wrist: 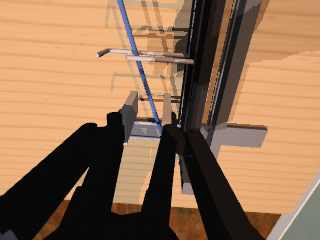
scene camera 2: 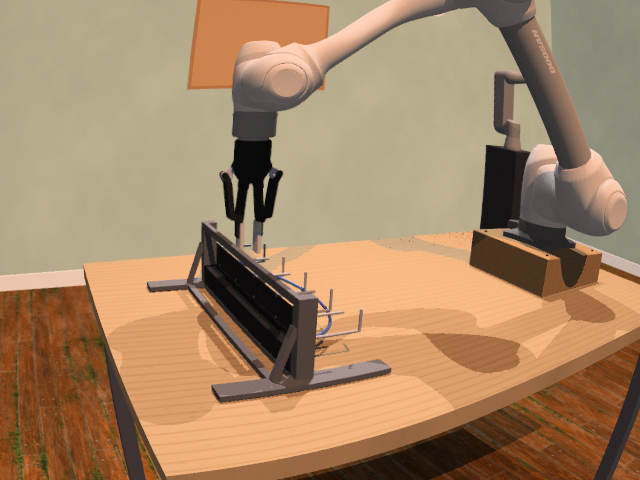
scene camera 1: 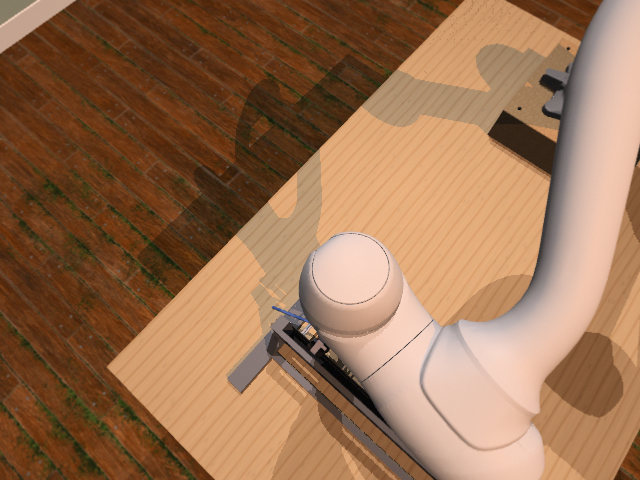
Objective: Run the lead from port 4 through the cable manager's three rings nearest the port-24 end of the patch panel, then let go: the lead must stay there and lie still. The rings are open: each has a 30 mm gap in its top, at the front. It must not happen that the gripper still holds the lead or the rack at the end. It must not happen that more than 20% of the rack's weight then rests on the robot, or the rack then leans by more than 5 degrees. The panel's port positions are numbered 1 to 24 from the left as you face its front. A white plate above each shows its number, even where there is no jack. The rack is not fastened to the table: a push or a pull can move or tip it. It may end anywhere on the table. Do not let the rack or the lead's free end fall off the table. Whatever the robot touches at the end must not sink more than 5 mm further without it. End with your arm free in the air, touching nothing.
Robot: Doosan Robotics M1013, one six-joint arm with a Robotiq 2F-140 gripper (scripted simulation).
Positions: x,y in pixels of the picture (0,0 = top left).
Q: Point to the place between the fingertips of the gripper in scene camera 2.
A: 248,252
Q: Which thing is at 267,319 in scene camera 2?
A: A grey rack.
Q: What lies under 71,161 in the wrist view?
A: The gripper.
